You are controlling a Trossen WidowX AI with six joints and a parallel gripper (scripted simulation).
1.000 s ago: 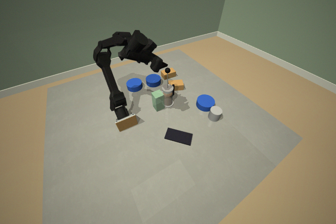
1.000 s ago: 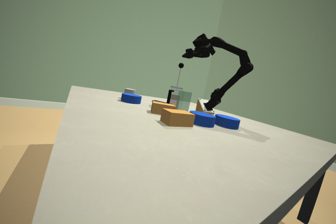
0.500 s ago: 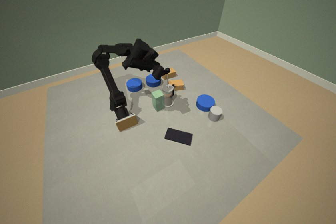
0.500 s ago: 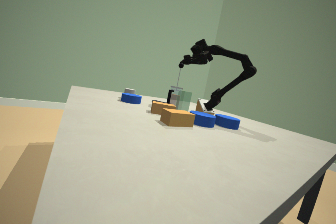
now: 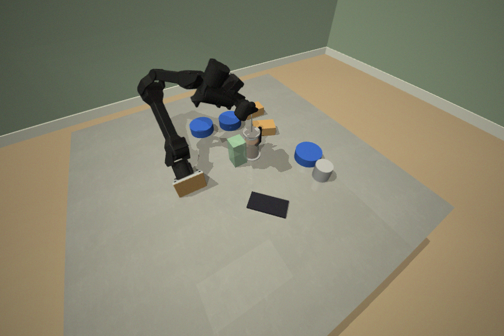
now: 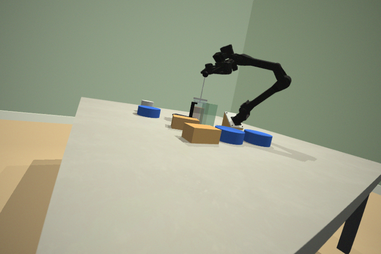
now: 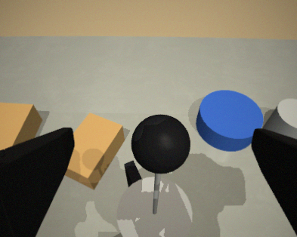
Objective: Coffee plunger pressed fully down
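Right now my gripper tip is 20 mm short of the glass coffee press, 10 mm to the right of it and 150 mm above it. Round my gripper tip: grey cylinder: 170 mm ahead, 270 mm to the right, 250 mm below; then flat black plate: 100 mm behind, 250 mm to the right, 280 mm below; then pale green block: 70 mm behind, 10 mm to the left, 220 mm below.
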